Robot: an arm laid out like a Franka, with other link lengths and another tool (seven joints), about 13 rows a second.
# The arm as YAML. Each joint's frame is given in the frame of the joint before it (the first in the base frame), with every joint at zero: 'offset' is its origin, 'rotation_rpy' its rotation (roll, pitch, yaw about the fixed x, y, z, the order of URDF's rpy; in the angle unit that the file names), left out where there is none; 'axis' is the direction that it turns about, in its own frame. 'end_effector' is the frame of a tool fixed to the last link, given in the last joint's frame.
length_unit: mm
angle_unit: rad
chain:
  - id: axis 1
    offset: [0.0, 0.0, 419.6]
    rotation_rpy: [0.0, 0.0, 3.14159]
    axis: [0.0, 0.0, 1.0]
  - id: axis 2
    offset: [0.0, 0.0, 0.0]
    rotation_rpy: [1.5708, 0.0, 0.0]
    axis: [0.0, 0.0, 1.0]
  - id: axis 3
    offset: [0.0, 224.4, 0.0]
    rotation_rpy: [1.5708, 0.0, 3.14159]
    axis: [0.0, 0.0, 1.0]
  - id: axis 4
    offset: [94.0, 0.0, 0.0]
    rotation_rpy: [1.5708, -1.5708, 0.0]
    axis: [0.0, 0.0, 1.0]
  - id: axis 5
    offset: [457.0, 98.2, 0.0]
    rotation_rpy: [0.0, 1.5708, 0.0]
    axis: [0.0, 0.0, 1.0]
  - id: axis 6
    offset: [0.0, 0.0, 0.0]
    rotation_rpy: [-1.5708, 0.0, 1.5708]
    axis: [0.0, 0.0, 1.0]
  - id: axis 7
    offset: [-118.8, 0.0, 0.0]
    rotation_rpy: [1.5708, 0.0, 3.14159]
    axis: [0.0, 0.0, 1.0]
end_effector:
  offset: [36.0, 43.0, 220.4]
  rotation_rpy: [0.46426, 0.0, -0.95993]
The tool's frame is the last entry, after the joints.
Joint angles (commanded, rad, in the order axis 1, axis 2, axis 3, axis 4, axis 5, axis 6, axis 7), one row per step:
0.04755, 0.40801, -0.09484, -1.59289, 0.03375, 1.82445, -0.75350
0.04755, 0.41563, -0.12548, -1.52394, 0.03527, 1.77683, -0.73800
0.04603, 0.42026, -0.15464, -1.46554, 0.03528, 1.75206, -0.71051
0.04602, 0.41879, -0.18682, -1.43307, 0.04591, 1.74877, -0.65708
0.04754, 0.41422, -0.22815, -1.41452, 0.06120, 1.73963, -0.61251
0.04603, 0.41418, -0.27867, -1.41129, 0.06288, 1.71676, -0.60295
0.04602, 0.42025, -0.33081, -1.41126, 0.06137, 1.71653, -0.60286
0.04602, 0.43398, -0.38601, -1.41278, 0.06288, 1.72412, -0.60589
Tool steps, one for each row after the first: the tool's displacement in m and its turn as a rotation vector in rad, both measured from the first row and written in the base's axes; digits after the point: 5 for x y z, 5 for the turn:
0.00860, -0.02295, 0.02975, -0.01430, -0.01436, -0.04149
0.01739, -0.04692, 0.05927, -0.03252, -0.04403, -0.09421
0.02235, -0.07180, 0.08154, -0.04503, -0.07645, -0.17786
0.02051, -0.10070, 0.09769, -0.05383, -0.09307, -0.26130
0.00842, -0.13870, 0.10015, -0.07445, -0.07603, -0.31829
-0.00144, -0.17725, 0.10046, -0.09982, -0.07236, -0.36462
-0.01277, -0.21722, 0.09655, -0.12615, -0.06789, -0.41059

